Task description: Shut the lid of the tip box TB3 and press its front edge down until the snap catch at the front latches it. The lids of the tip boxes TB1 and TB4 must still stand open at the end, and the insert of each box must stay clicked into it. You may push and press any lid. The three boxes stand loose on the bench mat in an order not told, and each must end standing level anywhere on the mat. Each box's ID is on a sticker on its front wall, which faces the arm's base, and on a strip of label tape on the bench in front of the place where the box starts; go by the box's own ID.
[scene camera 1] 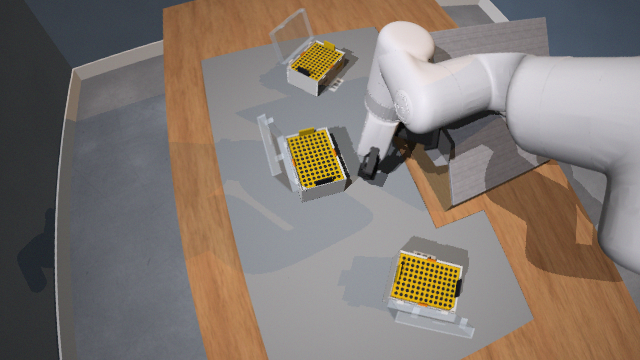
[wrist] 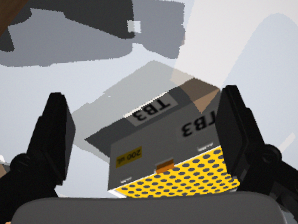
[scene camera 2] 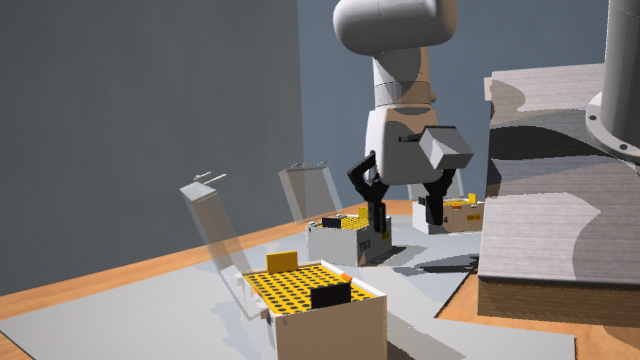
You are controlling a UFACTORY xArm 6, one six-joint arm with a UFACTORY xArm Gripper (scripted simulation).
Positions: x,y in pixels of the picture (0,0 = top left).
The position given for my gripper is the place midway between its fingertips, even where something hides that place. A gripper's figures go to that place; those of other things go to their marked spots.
Labels:
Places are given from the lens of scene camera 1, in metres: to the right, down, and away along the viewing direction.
my gripper (scene camera 1: 371,156): 0.10, -0.04, 0.64
tip box TB3 (scene camera 1: 306,194): -0.03, 0.03, 0.62
tip box TB4 (scene camera 1: 314,87): -0.01, -0.21, 0.75
yellow insert (scene camera 1: 316,164): -0.01, -0.03, 0.63
The marked spots on the tip box TB4 and the tip box TB3 are 0.27 m apart.

